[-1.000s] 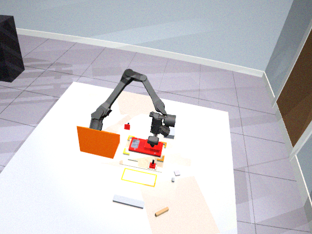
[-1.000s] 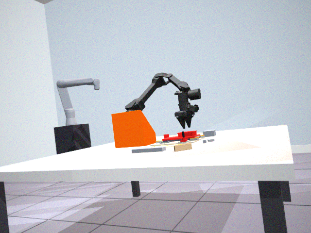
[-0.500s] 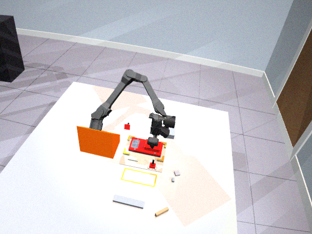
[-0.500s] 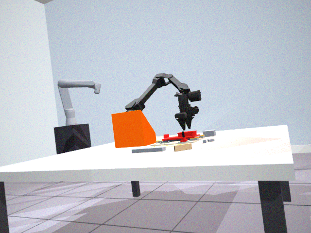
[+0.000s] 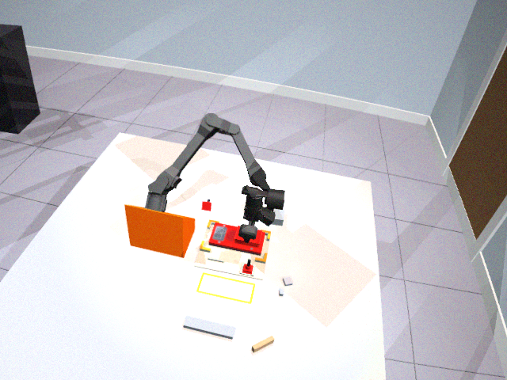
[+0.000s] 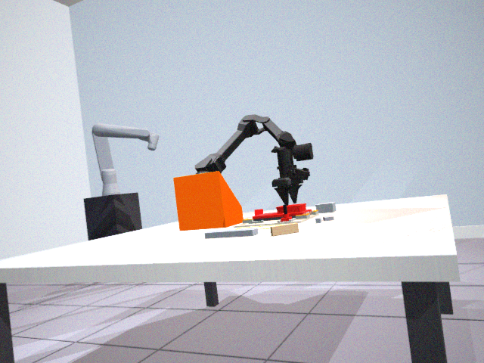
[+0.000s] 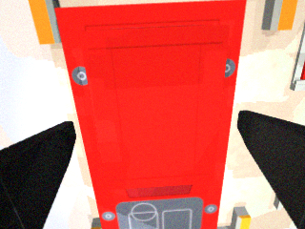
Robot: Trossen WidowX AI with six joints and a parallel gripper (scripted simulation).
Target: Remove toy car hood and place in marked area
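Now: gripper tip 1 cm above the hood. The rest, counted from my gripper tip: grey bar (39 cm to the right, 8 cm behind, 4 cm below); then wooden block (42 cm to the right, 10 cm ahead, 4 cm below); then grey block (16 cm to the left, 10 cm ahead, 4 cm below).
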